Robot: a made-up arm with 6 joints. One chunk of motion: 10 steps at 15 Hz.
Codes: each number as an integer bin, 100 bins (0 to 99) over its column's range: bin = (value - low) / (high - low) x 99, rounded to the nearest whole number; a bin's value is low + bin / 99 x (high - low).
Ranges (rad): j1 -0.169..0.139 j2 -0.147..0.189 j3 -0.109..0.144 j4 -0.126..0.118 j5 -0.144..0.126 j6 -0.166..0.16
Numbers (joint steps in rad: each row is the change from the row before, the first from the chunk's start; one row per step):
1: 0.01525 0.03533 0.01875 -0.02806 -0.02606 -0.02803
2: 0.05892 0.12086 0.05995 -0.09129 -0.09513 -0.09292
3: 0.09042 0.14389 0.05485 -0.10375 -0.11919 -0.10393
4: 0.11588 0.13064 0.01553 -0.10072 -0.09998 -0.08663
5: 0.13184 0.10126 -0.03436 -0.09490 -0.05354 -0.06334
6: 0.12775 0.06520 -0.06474 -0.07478 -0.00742 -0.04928
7: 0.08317 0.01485 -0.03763 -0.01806 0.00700 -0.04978
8: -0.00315 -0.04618 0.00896 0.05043 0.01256 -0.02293
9: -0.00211 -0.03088 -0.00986 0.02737 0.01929 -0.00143
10: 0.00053 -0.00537 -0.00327 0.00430 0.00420 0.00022
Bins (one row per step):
1: 59 54 50 40 43 42
2: 73 79 66 14 18 22
3: 83 86 64 9 9 19
4: 92 82 49 10 16 24
5: 97 73 29 13 33 31
6: 95 63 17 21 50 35
7: 81 48 28 44 55 35
8: 53 30 46 72 57 43
9: 54 34 39 62 60 50
10: 54 42 41 53 54 50

